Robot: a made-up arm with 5 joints.
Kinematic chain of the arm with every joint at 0, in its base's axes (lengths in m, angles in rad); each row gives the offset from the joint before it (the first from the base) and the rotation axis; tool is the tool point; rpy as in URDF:
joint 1: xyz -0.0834 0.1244 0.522 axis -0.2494 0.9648 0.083
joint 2: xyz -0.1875 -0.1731 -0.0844 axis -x
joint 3: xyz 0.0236 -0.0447 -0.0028 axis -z
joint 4: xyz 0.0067 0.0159 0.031 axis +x
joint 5: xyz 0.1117 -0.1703 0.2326 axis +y
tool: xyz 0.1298 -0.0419 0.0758 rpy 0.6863 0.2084 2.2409
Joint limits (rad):
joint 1: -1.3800..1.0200
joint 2: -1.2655..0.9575
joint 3: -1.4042..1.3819
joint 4: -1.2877..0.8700
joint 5: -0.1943..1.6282
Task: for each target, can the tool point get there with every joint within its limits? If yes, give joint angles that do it. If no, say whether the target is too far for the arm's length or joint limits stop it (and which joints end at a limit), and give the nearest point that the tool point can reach.
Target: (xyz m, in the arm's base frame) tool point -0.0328 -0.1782 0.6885
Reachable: yes | joints -0.1592 -0.4175 -0.3199 -0.7307 1.1217
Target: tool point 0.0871 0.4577 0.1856
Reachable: no: joint limits stop it (at a limit: joint 1, joint 2, joint 4) | nearest point -0.0649 0.4611 0.2797 | short by 0.179 m
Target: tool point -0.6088 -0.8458 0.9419
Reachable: no: too far | nearest point -0.4163 -0.4818 0.7874 | short by 0.440 m
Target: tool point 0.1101 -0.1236 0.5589
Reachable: yes | joints -0.1453 -0.1880 -0.7521 0.4132 0.8373
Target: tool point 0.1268 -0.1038 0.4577
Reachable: yes | joints 0.3289 -0.4623 -0.8612 0.5643 0.7139
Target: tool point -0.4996 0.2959 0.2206
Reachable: no: joint limits stop it (at a limit: joint 3, joint 4, joint 5) | nearest point -0.4394 0.2577 0.2601 | short by 0.081 m
